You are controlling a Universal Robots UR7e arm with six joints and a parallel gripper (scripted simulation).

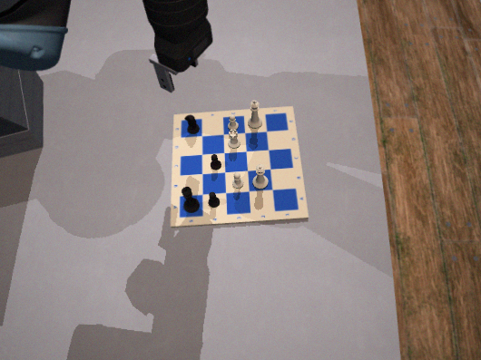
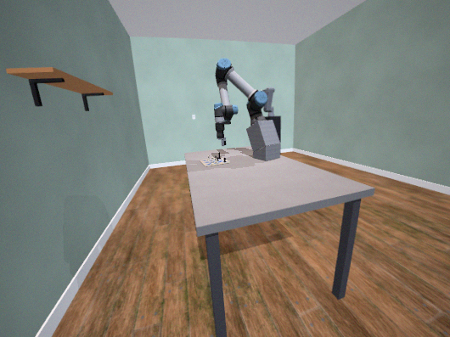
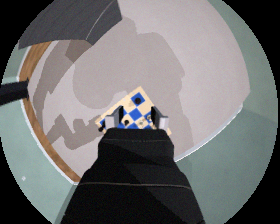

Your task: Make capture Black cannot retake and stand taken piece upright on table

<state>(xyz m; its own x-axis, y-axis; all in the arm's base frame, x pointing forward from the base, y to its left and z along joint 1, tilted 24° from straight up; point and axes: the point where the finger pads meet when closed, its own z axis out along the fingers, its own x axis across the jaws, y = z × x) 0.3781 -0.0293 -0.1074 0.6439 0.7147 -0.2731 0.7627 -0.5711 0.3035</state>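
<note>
Right now the black knight is 15 cm below my hand. From my hand the other things lie so: chessboard: 16 cm below, 8 cm to the right, 7 cm ahead; black queen: 15 cm to the right, 13 cm below, 1 cm behind; white king: 13 cm below, 11 cm ahead.
</note>
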